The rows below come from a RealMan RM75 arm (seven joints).
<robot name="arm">
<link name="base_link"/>
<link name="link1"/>
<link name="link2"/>
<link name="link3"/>
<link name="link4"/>
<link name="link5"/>
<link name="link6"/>
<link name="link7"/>
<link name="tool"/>
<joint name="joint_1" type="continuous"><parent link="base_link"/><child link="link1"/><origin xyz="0 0 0.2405"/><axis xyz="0 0 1"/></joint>
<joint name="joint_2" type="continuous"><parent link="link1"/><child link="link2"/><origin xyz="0 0 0" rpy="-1.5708 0 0"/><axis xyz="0 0 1"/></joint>
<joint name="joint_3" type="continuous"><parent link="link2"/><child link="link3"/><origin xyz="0 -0.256 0" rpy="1.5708 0 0"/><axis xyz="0 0 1"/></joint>
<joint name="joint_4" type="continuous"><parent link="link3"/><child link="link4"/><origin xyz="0 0 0" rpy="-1.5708 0 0"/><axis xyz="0 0 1"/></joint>
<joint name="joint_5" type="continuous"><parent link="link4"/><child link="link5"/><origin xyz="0 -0.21 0" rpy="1.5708 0 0"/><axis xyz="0 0 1"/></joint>
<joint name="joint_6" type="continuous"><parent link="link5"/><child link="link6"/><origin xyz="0 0 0" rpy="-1.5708 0 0"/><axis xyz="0 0 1"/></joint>
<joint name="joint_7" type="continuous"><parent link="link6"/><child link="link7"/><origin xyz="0 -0.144 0" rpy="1.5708 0 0"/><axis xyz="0 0 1"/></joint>
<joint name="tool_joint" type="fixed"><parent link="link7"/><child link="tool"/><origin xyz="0 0 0"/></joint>
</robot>
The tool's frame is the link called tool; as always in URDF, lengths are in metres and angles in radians. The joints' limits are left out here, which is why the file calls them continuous.
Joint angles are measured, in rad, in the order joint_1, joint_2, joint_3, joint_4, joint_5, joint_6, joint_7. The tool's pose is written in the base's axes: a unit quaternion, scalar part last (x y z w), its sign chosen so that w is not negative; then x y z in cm. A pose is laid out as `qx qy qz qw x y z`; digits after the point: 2 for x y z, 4 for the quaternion.
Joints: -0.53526 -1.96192 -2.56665 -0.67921 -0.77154 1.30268 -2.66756
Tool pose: -0.6064 -0.7533 -0.1609 0.1974 -34.79 35.04 5.76
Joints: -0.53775 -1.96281 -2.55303 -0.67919 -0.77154 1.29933 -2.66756
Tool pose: -0.6104 -0.7511 -0.1560 0.1971 -34.66 35.13 5.59
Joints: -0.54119 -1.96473 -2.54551 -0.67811 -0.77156 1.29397 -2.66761
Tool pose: -0.6128 -0.7496 -0.1539 0.1973 -34.52 35.26 5.42
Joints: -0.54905 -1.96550 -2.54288 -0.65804 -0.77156 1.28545 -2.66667
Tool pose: -0.6122 -0.7515 -0.1524 0.1928 -34.43 35.34 4.95
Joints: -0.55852 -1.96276 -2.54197 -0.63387 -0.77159 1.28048 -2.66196
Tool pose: -0.6129 -0.7529 -0.1504 0.1870 -34.33 35.42 4.56
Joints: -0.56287 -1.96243 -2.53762 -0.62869 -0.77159 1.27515 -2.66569
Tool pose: -0.6127 -0.7533 -0.1493 0.1868 -34.25 35.54 4.44
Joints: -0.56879 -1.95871 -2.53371 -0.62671 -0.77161 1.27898 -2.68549
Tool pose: -0.6085 -0.7574 -0.1493 0.1839 -34.06 35.71 4.51
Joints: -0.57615 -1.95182 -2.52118 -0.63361 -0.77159 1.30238 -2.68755
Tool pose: -0.6175 -0.7530 -0.1428 0.1770 -33.62 35.86 4.72
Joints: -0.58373 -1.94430 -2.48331 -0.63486 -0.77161 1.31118 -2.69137
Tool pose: -0.6292 -0.7471 -0.1267 0.1733 -33.26 36.02 4.64
